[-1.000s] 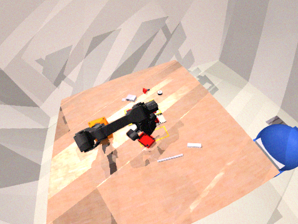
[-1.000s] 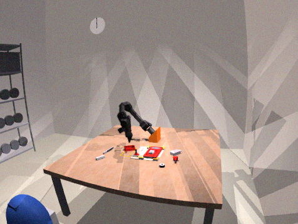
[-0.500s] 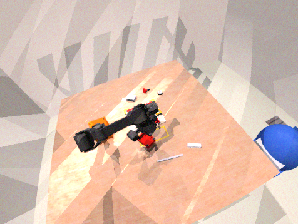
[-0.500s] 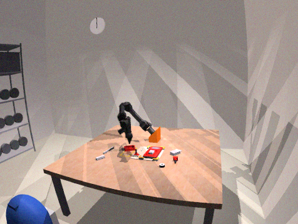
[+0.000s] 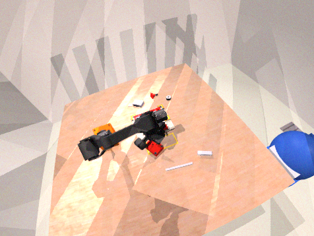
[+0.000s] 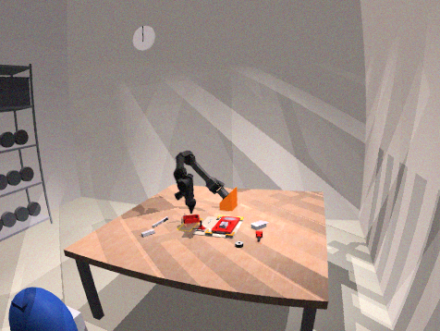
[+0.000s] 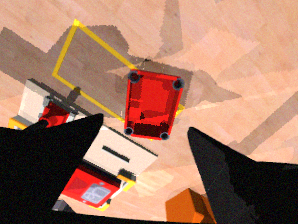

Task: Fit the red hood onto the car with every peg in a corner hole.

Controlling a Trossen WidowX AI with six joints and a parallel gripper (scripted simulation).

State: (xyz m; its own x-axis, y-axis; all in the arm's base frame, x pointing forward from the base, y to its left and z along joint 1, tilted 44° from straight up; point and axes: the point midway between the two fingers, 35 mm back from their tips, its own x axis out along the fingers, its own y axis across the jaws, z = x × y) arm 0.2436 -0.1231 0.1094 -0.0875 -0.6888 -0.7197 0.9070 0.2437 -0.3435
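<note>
The red hood lies 6 cm below my gripper tip. From my gripper tip the other things lie so: grey rod: 18 cm to the right, 7 cm ahead, 6 cm below.
</note>
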